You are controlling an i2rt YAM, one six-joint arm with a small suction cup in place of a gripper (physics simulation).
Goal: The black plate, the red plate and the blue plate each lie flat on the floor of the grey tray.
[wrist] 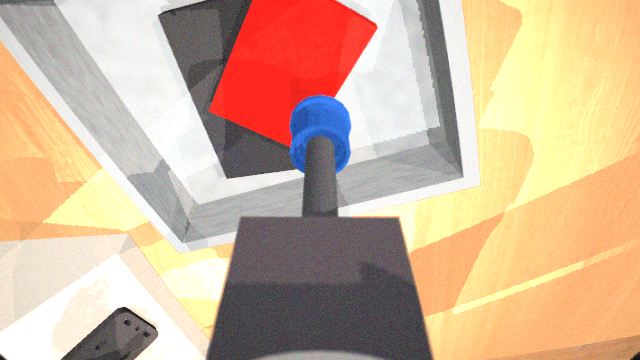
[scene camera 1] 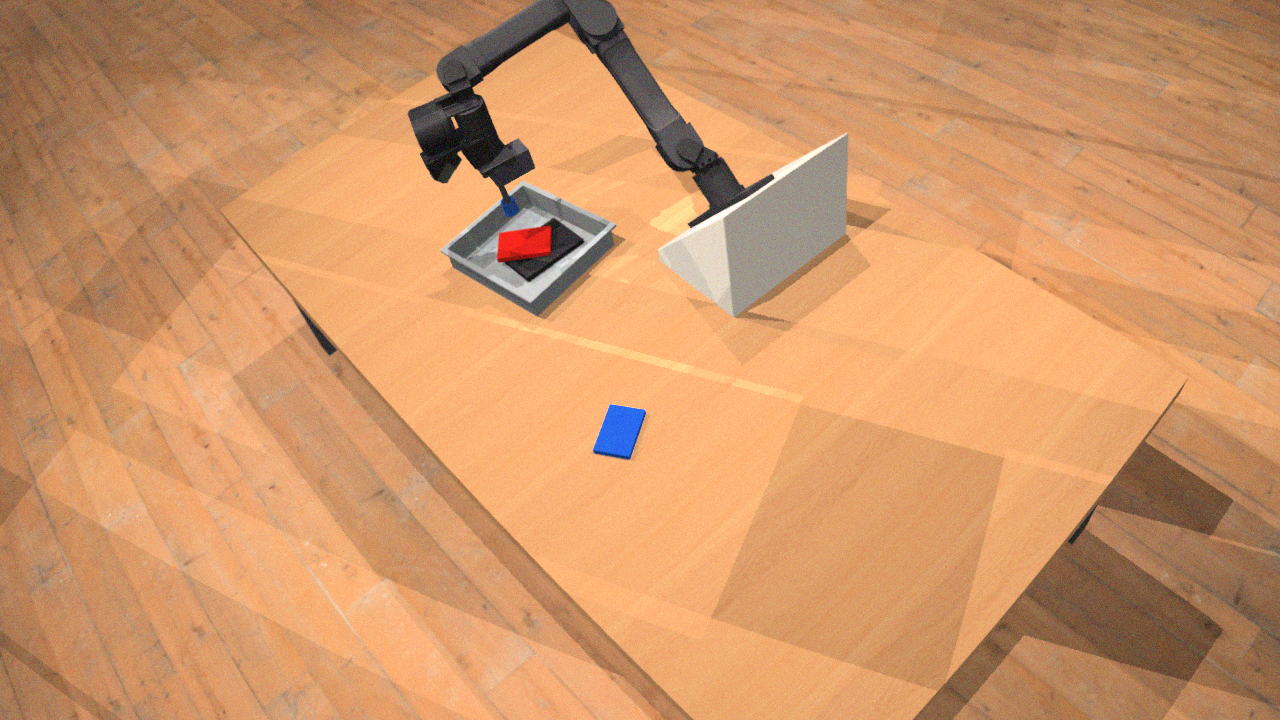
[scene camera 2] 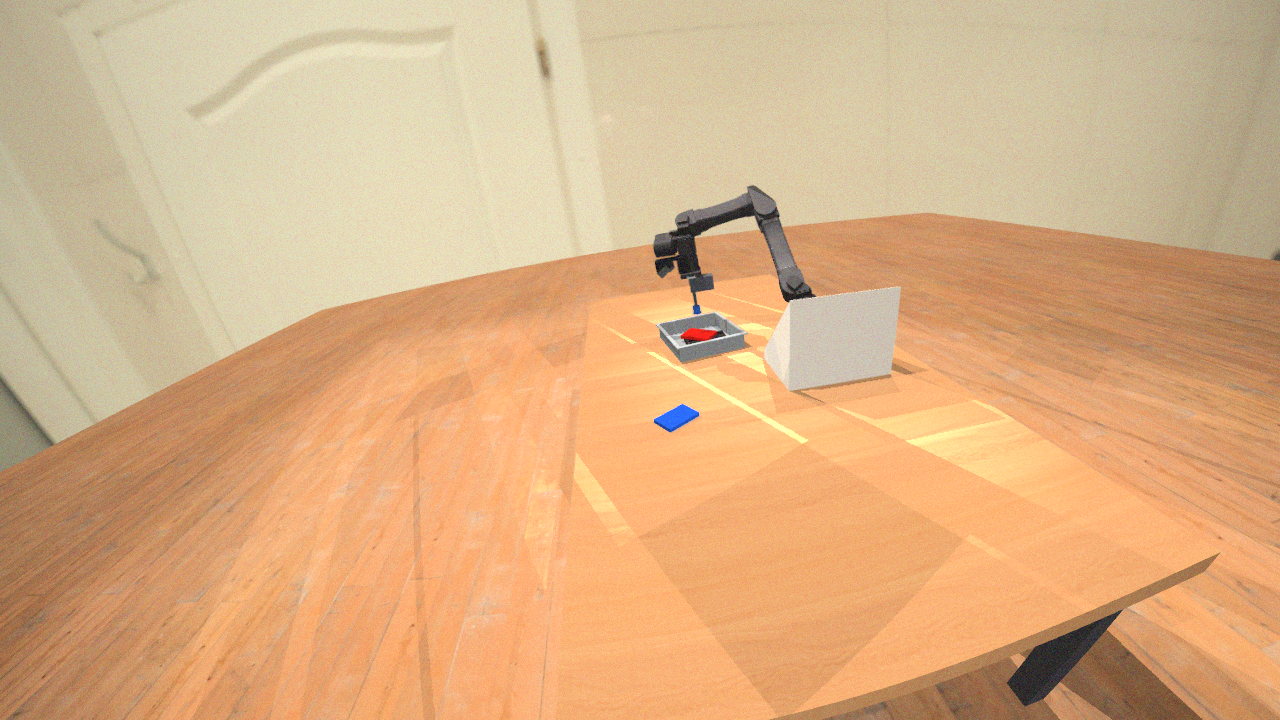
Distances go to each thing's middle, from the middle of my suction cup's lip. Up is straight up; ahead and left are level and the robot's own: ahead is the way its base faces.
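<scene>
Blue plate (scene camera 1: 621,427): 180 mm ahead of my suction cup, 460 mm to the left of it, 90 mm below it. Grey tray (scene camera 1: 473,252): 10 mm ahead of my suction cup, 40 mm to the left, 70 mm below. Black plate (scene camera 1: 564,240): 10 mm behind my suction cup, 50 mm to the left, 90 mm below. Red plate (scene camera 1: 535,242): 10 mm ahead of my suction cup, 20 mm to the left, 80 mm below.
</scene>
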